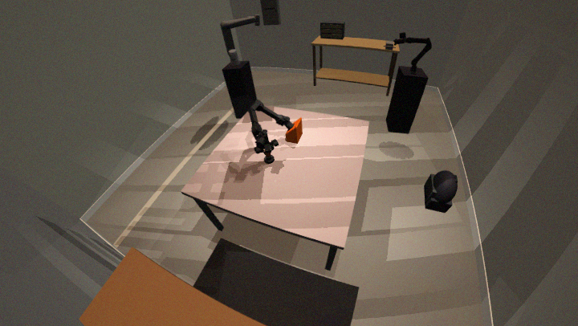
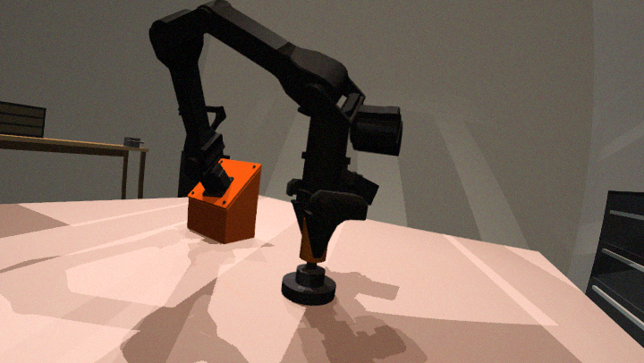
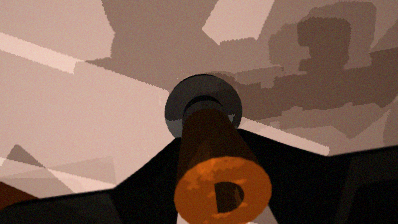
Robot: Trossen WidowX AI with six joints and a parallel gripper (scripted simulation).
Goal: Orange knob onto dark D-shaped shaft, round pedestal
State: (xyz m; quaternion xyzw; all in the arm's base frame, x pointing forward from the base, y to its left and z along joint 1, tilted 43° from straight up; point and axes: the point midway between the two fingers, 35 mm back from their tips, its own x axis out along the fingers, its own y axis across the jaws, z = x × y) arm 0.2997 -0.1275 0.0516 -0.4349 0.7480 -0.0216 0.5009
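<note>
Right now my gripper tip is 20 mm below the orange knob. The rest, counted from my gripper tip: dark round pedestal (40 mm below).
</note>
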